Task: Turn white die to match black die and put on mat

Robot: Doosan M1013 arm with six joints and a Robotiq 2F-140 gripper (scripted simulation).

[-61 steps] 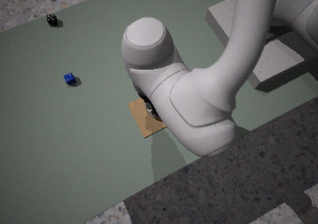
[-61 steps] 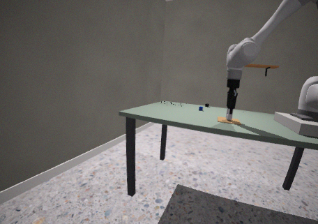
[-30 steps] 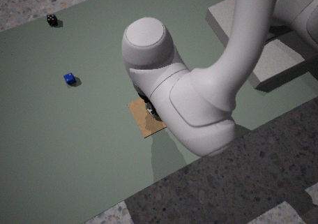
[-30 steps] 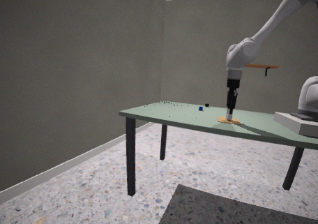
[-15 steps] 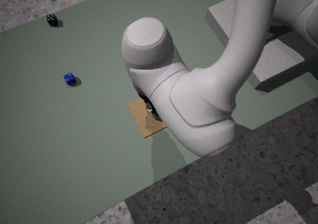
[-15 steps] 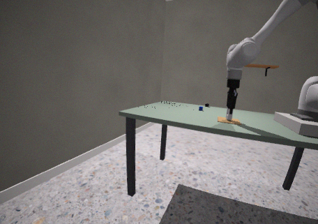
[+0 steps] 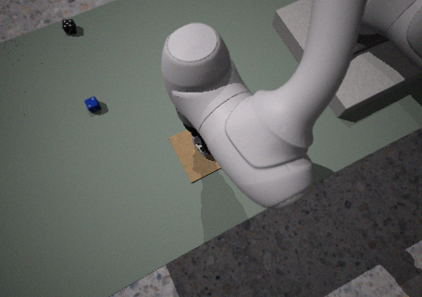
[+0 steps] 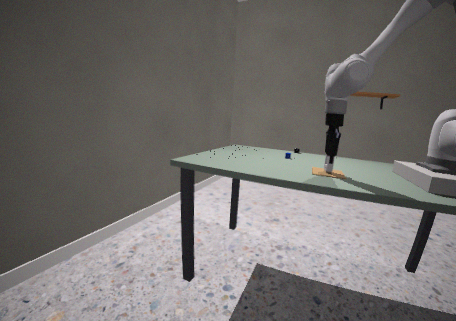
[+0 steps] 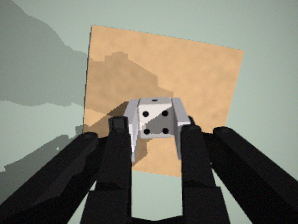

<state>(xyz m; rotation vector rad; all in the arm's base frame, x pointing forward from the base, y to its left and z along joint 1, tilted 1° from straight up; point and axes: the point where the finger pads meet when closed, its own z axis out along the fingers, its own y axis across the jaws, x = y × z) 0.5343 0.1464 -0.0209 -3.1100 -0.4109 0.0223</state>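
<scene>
Now: hand 20 mm above the white die. Also, from my hand: brown mat (50 mm below); then blue die (230 mm ahead, 240 mm to the right, 30 mm below); then black die (210 mm ahead, 510 mm to the right, 30 mm below).
</scene>
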